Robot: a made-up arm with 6 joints. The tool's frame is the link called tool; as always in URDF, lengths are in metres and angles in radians. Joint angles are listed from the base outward.
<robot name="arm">
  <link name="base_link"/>
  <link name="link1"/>
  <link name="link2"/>
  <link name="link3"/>
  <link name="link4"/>
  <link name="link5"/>
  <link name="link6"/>
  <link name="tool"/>
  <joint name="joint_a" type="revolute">
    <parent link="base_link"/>
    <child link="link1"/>
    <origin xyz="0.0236 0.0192 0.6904"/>
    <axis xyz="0 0 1"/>
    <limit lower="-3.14" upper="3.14"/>
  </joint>
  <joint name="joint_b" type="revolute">
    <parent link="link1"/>
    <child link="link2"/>
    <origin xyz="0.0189 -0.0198 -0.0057"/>
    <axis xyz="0 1 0"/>
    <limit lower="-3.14" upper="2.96"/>
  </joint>
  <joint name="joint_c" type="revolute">
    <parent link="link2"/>
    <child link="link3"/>
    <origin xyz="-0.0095 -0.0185 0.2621"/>
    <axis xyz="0 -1 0"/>
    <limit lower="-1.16" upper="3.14"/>
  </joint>
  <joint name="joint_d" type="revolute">
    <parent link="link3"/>
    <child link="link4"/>
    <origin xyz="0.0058 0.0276 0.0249"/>
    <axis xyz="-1 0 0"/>
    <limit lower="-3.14" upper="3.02"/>
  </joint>
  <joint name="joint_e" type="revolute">
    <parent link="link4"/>
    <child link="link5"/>
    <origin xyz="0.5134 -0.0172 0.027"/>
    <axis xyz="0 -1 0"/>
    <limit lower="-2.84" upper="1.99"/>
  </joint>
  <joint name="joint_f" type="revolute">
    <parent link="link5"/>
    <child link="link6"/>
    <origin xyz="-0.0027 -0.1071 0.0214"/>
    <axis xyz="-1 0 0"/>
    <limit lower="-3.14" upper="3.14"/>
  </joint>
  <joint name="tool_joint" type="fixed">
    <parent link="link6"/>
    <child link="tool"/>
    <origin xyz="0.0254 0.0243 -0.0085" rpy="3.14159 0 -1.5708"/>
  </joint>
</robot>
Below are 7 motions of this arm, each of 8 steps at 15 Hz.
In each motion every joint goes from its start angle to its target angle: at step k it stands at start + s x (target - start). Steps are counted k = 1, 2, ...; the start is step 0. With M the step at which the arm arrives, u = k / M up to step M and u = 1 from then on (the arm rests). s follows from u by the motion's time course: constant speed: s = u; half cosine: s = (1 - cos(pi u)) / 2; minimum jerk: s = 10 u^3 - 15 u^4 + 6 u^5.
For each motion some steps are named. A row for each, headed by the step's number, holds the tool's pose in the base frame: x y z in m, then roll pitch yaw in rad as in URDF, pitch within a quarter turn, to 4 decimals.
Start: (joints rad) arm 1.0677 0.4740 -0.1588 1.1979 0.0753 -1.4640
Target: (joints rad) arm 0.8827 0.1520 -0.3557 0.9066 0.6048 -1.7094
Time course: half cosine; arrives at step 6
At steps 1, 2, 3, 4, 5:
1: 0.3331 0.5943 0.7391 2.5304 0.3087 -0.6030
2: 0.3508 0.5699 0.7622 2.5804 0.4447 -0.5997
3: 0.3729 0.5333 0.7918 2.6682 0.6248 -0.5696
4: 0.3919 0.4934 0.8187 2.7935 0.7932 -0.4953
5: 0.4038 0.4624 0.8365 2.9234 0.9038 -0.3983

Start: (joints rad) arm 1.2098 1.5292 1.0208 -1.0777 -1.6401 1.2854
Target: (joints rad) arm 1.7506 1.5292 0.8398 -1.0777 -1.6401 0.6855
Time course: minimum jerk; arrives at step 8
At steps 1, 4, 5, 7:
1: 0.3303 0.6387 0.3812 2.5678 0.8006 1.1044
4: 0.1538 0.6718 0.3518 2.2455 1.1046 0.9924
5: 0.0724 0.6706 0.3383 1.9155 1.2040 0.7648
7: -0.0184 0.6567 0.3226 1.3602 1.2360 0.3304

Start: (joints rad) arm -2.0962 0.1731 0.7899 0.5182 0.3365 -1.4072
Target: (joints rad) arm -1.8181 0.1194 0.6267 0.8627 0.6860 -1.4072
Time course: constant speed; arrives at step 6
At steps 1, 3, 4, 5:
1: -0.2168 -0.3069 1.3635 -2.1483 0.3513 -2.7888
3: -0.1730 -0.3358 1.3525 -2.2093 0.2180 -2.7185
4: -0.1499 -0.3485 1.3462 -2.2421 0.1519 -2.6757
5: -0.1261 -0.3600 1.3395 -2.2769 0.0865 -2.6276

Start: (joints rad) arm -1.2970 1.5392 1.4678 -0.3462 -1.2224 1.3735
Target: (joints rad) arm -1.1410 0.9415 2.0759 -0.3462 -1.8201 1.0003
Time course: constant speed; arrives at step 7
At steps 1, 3, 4, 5, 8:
1: 0.1311 -0.7822 0.7630 2.0093 -0.2487 -1.6098
3: 0.1497 -0.7210 0.9789 2.0936 -0.3769 -1.6256
4: 0.1484 -0.6680 1.0771 2.1388 -0.4394 -1.6382
5: 0.1395 -0.6022 1.1655 2.1872 -0.5006 -1.6552
8: 0.0982 -0.4412 1.3048 2.2982 -0.6177 -1.7076

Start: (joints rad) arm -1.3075 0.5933 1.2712 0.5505 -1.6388 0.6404
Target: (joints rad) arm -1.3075 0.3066 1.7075 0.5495 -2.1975 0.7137
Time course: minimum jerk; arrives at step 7
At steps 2, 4, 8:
2: 0.0429 -0.4448 1.3378 1.9236 -0.7251 -2.6276
4: -0.0096 -0.2488 1.4278 2.0753 -0.6458 -2.7801
8: -0.0519 -0.0889 1.4507 2.1770 -0.5633 -2.8508

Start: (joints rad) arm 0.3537 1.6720 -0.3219 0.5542 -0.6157 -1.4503
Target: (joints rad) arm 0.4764 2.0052 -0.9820 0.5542 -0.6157 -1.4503
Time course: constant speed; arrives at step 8
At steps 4, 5, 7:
4: -0.0328 -0.0934 0.1820 0.1961 -1.0072 -1.0115
5: -0.0808 -0.1171 0.2208 -0.0250 -0.9779 -0.8108
7: -0.1575 -0.1604 0.3161 -0.3905 -0.8624 -0.4876

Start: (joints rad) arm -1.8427 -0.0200 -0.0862 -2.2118 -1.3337 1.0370
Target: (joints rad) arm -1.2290 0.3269 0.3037 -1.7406 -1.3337 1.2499
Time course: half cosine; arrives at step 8
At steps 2, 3, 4, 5, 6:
2: -0.0227 -0.5137 0.8377 -2.4725 0.6023 -1.6462
3: 0.0216 -0.5301 0.8359 -2.5778 0.5725 -1.6174
4: 0.0771 -0.5448 0.8333 -2.6956 0.5285 -1.5740
5: 0.1356 -0.5538 0.8304 -2.8061 0.4763 -1.5198
6: 0.1871 -0.5567 0.8278 -2.8942 0.4268 -1.4651

